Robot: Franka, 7 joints.
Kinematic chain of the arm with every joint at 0, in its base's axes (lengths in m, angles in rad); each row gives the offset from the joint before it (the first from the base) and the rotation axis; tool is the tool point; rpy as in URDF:
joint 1: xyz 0 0 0.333 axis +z
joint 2: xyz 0 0 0 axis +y
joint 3: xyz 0 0 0.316 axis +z
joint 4: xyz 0.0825 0 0 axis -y
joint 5: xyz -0.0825 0 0.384 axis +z
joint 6: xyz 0 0 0 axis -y
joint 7: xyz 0.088 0 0 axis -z
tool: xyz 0 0 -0.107 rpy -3.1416 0 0
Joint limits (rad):
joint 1: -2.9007..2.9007
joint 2: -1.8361..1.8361
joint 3: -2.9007..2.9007
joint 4: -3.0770..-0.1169
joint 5: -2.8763..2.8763
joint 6: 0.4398..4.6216
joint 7: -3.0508..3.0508
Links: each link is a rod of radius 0.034 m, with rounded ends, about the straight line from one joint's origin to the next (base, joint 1, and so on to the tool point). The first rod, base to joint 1, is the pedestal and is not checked.
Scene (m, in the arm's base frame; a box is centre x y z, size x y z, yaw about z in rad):
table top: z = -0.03
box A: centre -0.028 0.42 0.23 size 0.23 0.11 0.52 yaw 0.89
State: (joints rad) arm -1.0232 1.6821 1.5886 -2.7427 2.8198 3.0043 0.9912
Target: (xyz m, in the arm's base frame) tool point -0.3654 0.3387 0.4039
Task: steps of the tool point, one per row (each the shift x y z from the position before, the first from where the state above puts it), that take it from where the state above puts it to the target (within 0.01 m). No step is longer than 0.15 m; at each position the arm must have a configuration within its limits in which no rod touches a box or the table.
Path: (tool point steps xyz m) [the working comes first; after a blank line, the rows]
Joints at the target: 0.0337 0.1951 2.3806 -2.3394 2.8355 2.5789 0.9912
Straight joint move there: touches box A.

1: -0.0240 -0.0087 0.0007
2: -0.0269 -0.0079 -0.0094
3: -0.0253 -0.0105 -0.0186
4: -0.0202 -0.0158 -0.0244
5: -0.0539 -0.0028 0.0061
6: -0.0492 -0.0136 0.0058
7: -0.0429 -0.0226 0.0051
8: -0.0352 -0.0295 0.0040
9: -0.0523 0.0855 0.0346
10: -0.0877 0.0667 0.0341
11: -0.1217 0.0251 0.0349

